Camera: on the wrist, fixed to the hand. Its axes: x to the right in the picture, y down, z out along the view.
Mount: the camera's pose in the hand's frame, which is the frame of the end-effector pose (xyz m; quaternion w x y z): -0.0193 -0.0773 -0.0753 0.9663 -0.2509 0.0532 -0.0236
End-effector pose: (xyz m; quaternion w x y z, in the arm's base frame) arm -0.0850 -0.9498 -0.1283 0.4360 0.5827 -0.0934 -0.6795
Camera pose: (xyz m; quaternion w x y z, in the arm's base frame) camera -0.0578 -0.8610 -0.1865 0.5564 0.4920 0.1172 -0.6593
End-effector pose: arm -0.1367 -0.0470 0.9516 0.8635 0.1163 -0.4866 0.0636
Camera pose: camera -0.0673 -0.1017 0.8868 0.8909 -0.0962 -0.4375 -0.0748
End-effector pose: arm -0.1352 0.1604 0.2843 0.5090 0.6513 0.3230 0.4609
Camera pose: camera -0.2085 0.1918 0.2091 0.6489 0.4695 0.2389 0.5490
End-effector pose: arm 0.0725 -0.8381 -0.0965 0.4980 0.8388 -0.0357 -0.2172
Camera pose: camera 0.0731 -0.7323 -0.1251 0.6884 0.6979 0.0663 -0.1860
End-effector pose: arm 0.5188 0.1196 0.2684 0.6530 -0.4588 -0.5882 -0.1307
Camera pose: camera 0.5074 0.0137 0.2942 0.5441 -0.5863 -0.5117 -0.3137
